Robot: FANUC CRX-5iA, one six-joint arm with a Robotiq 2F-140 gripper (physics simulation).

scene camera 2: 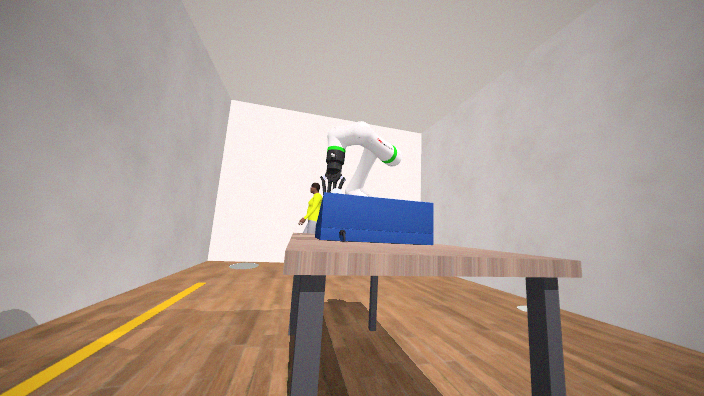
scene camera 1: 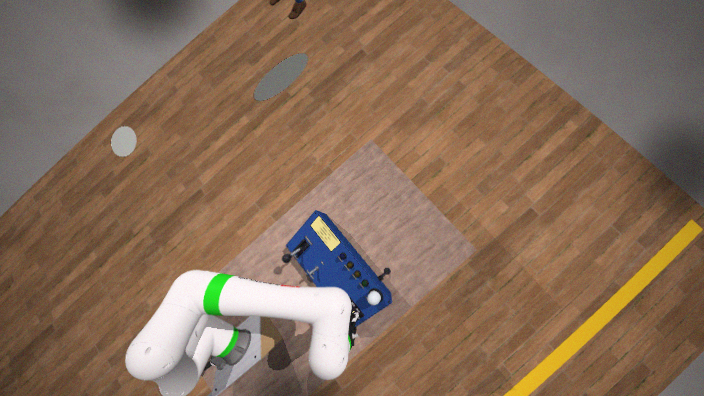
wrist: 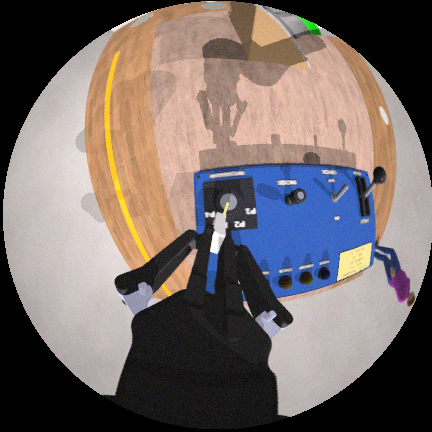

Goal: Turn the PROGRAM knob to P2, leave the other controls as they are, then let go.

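Note:
The PROGRAM knob point(wrist: 228, 201) is a round grey-topped dial on a black plate point(wrist: 250, 190) at one end of the blue panel point(wrist: 310, 225) point(scene camera 1: 330, 265) point(scene camera 2: 375, 217). In the wrist view its yellow pointer line runs towards the stretch between P4 and P2, where the label is mostly hidden by the fingertips. P2 is visible to the right of that line. My gripper point(wrist: 217, 220) point(scene camera 2: 333, 190) is shut and empty, with its pale fingertips over the lower edge of the knob in the wrist view. Whether they touch the knob is not clear.
The panel also carries a MODE knob point(wrist: 298, 195), a small toggle point(wrist: 340, 192), a black-balled lever point(wrist: 379, 175), several round lamps or buttons and a white dome point(scene camera 1: 374, 298). It stands on a wooden table point(scene camera 2: 430, 262). People stand beyond the table.

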